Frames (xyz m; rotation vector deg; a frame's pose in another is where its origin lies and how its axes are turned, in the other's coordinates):
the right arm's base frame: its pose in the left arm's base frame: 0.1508 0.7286 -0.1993 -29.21 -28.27 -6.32
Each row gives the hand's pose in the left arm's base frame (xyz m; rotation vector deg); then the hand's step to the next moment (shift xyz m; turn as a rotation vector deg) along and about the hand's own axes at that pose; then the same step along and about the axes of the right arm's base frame.
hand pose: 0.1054 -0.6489 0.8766 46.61 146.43 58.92
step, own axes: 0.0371 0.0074 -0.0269 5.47 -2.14 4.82
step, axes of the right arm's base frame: -0.0227 -0.0087 0.0395 -5.15 5.58 -0.28
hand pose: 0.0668 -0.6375 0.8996 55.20 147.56 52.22
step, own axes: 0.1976 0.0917 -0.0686 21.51 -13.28 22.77
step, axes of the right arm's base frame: -0.0598 0.0547 0.2135 -23.91 23.49 -5.83
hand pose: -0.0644 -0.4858 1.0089 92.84 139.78 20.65
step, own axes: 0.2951 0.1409 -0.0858 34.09 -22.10 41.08
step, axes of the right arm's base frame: 0.0495 0.2203 0.2516 -39.88 39.65 -13.27
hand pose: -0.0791 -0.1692 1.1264 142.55 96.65 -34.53
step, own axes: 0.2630 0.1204 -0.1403 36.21 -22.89 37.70
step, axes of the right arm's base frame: 0.2152 0.2377 0.0230 -37.85 41.46 -10.25
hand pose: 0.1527 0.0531 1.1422 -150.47 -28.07 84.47
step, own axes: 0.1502 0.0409 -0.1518 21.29 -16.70 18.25
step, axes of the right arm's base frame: 0.1602 0.0876 -0.1181 -18.59 26.62 -3.30
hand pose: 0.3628 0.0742 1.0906 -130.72 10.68 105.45
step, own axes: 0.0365 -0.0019 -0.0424 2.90 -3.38 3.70
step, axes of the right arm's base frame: 0.0296 0.0165 -0.0446 -3.38 4.68 0.49
